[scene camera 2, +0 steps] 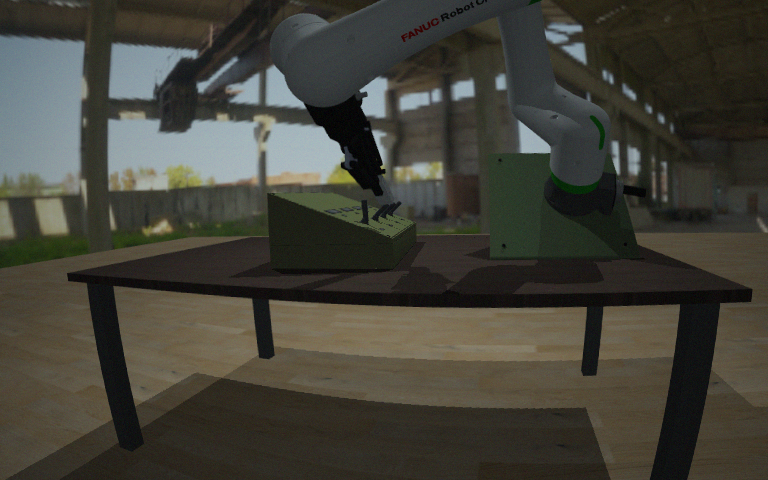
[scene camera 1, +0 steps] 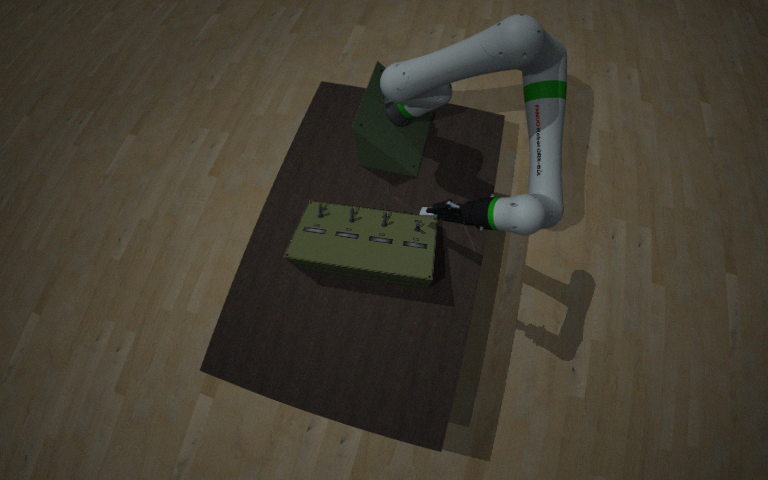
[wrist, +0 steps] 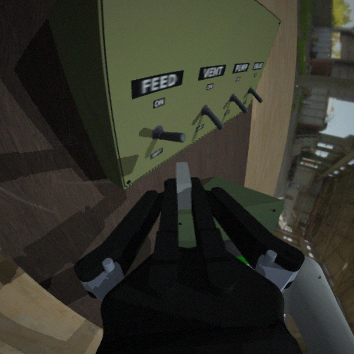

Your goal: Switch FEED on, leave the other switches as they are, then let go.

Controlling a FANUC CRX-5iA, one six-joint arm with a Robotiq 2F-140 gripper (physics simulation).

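Frame: origin at the arm's base, x ahead, y left, z up, level; centimetres.
Seen in the pictures: gripper, between the fingertips: (scene camera 2: 387,201) (scene camera 1: 421,212) (wrist: 181,171); arm's base, origin of its link: (scene camera 2: 572,194) (scene camera 1: 396,109) (wrist: 228,251).
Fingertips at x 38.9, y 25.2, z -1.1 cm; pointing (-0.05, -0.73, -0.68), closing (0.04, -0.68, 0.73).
Note:
Offsets run from my fingertips to a thing's top centre. Level surfaces: height alone.
The green switch box (scene camera 1: 356,255) (scene camera 2: 322,243) (wrist: 150,40) stands on the table. Its FEED lever {dx +4.9, dy +0.4, dz +0.6 cm} (scene camera 1: 417,226) (scene camera 2: 364,211) (wrist: 171,135) tilts to the ON side, upright in scene camera 2. The VENT lever {dx +6.4, dy -11.6, dz -0.3 cm} (scene camera 1: 385,220) (wrist: 213,118), PUMP lever {dx +9.3, dy -23.2, dz -0.3 cm} (scene camera 1: 352,215) (wrist: 238,103) and BRAKE lever {dx +12.1, dy -34.9, dz -0.3 cm} (scene camera 1: 321,211) (wrist: 255,95) lean the other way, to OFF. My gripper (scene camera 1: 427,211) (scene camera 2: 385,187) (wrist: 181,171) is shut and empty. Its tips are off the box's lower edge near the FEED end, apart from the FEED lever in the wrist view.
The dark table {dz -13.0 cm} (scene camera 1: 339,350) (scene camera 2: 186,270) carries the box and a green angled block (scene camera 1: 390,150) (scene camera 2: 515,209) (wrist: 250,200) near the arm's base. The arm (scene camera 1: 543,135) (scene camera 2: 362,50) reaches from there around the FEED end of the box.

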